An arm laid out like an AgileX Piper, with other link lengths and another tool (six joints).
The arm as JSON. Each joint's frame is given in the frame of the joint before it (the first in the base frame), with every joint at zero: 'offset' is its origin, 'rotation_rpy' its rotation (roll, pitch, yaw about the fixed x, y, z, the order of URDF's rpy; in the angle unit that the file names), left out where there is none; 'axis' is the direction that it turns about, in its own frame. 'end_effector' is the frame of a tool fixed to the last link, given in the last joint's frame.
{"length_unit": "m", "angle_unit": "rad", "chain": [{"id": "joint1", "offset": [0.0, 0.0, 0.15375], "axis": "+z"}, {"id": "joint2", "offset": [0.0, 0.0, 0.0], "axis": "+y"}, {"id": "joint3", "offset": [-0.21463, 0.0, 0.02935], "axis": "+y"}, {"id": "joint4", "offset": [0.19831, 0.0, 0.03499], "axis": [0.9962, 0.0, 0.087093]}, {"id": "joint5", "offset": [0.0, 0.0, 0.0], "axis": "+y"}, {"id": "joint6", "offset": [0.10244, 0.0, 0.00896], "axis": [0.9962, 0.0, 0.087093]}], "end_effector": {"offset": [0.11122, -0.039, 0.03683], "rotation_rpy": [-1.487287, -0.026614, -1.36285]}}
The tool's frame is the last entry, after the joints.
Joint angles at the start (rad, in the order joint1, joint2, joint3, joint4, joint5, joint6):
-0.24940, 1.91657, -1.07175, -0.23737, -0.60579, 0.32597
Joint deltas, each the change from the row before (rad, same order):
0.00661, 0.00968, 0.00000, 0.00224, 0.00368, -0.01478
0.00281, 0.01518, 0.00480, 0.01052, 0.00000, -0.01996
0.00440, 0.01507, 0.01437, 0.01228, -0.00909, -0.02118
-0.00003, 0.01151, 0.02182, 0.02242, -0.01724, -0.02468
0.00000, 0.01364, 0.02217, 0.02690, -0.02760, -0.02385
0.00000, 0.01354, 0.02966, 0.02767, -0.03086, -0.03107
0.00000, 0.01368, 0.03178, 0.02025, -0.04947, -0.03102
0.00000, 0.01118, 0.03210, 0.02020, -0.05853, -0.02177
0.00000, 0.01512, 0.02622, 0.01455, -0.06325, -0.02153
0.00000, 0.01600, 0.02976, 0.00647, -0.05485, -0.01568
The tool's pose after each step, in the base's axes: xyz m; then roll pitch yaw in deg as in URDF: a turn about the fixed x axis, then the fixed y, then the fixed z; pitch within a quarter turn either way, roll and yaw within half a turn. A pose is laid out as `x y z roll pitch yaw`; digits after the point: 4 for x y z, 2 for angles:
0.4626 -0.1278 0.2010 -98.45 9.36 -85.57
0.4626 -0.1275 0.1927 -99.63 9.02 -85.81
0.4615 -0.1261 0.1828 -100.81 8.75 -85.92
0.4582 -0.1275 0.1737 -101.67 8.64 -86.56
0.4547 -0.1294 0.1658 -102.04 8.63 -87.29
0.4498 -0.1311 0.1563 -102.73 8.26 -88.06
0.4451 -0.1316 0.1505 -102.59 7.44 -88.35
0.4402 -0.1325 0.1475 -101.75 6.92 -88.74
0.4363 -0.1329 0.1461 -100.59 6.09 -88.90
0.4316 -0.1321 0.1415 -100.17 5.48 -88.90

